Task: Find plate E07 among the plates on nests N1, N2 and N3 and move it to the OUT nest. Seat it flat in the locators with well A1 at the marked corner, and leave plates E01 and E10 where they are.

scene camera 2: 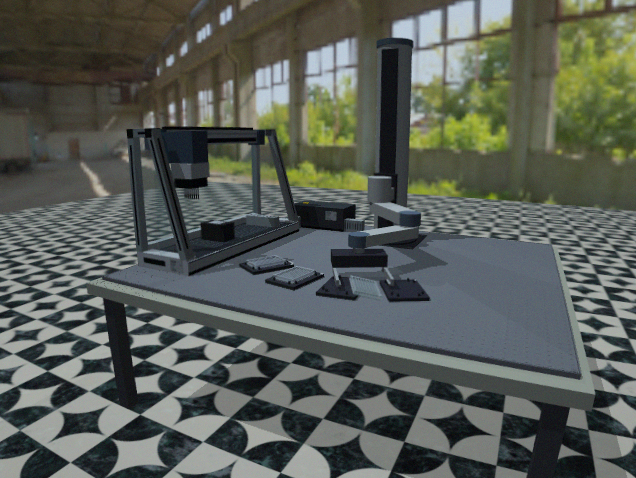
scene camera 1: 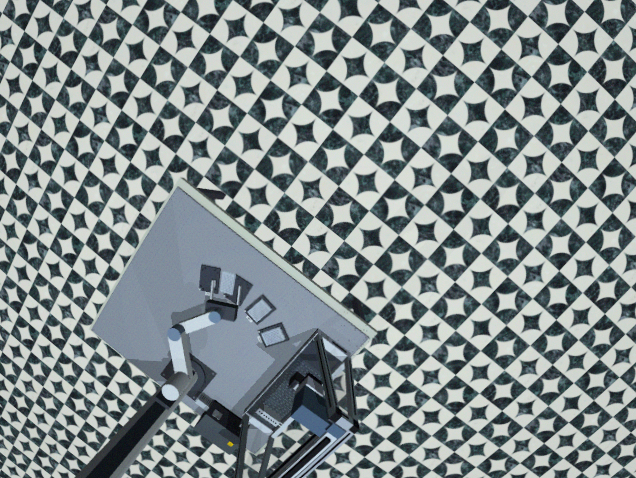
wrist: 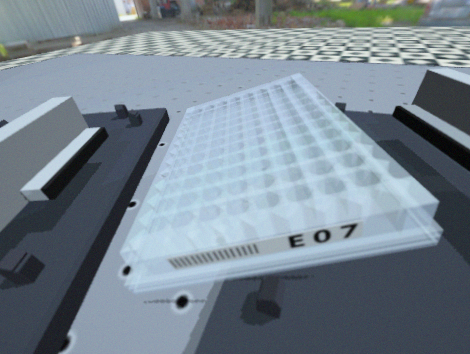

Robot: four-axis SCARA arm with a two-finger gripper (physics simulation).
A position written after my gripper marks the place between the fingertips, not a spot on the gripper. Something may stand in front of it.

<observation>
My gripper (scene camera 2: 365, 282) carries nothing. I also see a black nest (wrist: 410, 294) and a black nest (wrist: 59, 244).
</observation>
